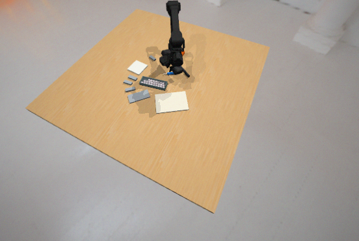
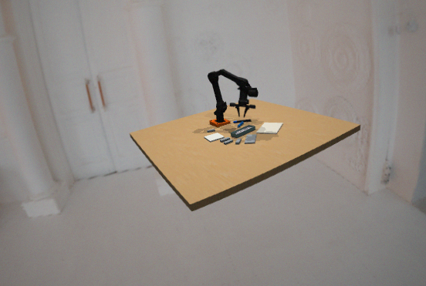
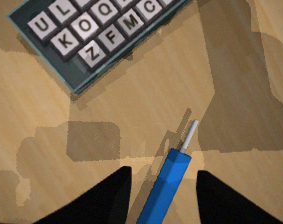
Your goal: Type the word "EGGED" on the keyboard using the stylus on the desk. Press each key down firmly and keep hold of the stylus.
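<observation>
My gripper tip is 13 cm short of the E key, 10 cm to the left of it and 6 cm above it. Also, from my gripper tip: grey slab (24 cm ahead, 9 cm to the right, 7 cm below).
</observation>
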